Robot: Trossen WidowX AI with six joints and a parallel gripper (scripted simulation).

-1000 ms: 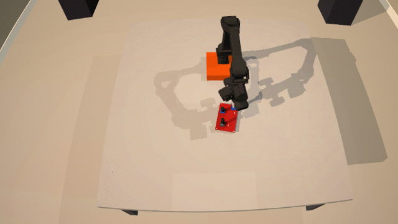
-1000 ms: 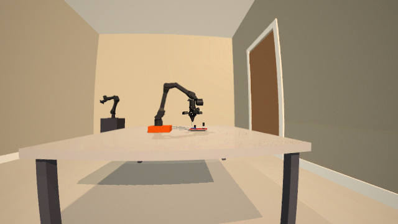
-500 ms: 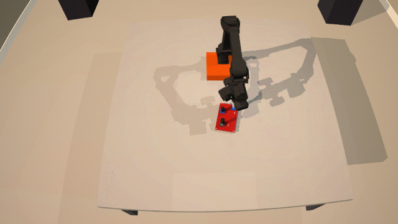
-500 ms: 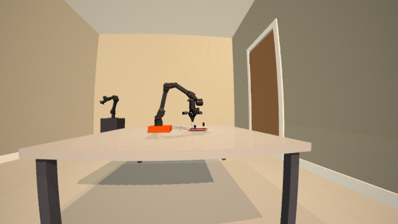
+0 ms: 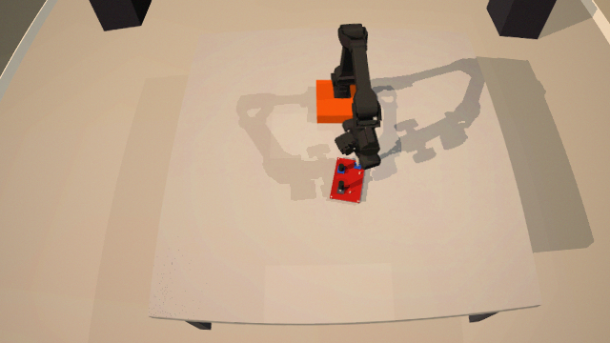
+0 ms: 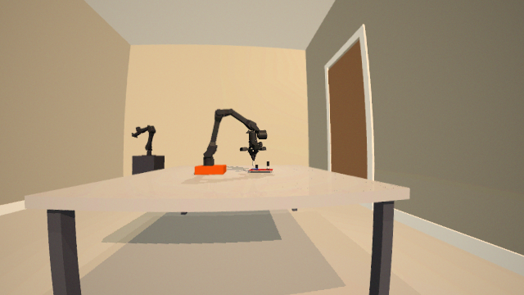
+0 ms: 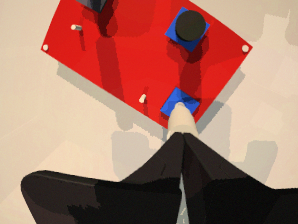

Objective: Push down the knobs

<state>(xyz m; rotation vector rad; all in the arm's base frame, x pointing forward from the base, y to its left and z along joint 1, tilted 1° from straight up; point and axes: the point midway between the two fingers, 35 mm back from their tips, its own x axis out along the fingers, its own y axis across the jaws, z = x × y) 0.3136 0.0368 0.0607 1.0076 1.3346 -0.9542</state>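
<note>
Now: gripper tip 30 mm above the blue potentiometer. From my gripper tip the other things lie so: grey potentiometer (100 mm ahead, 60 mm to the right, 30 mm below); black knob (100 mm ahead, 60 mm to the right, 20 mm below).
</note>
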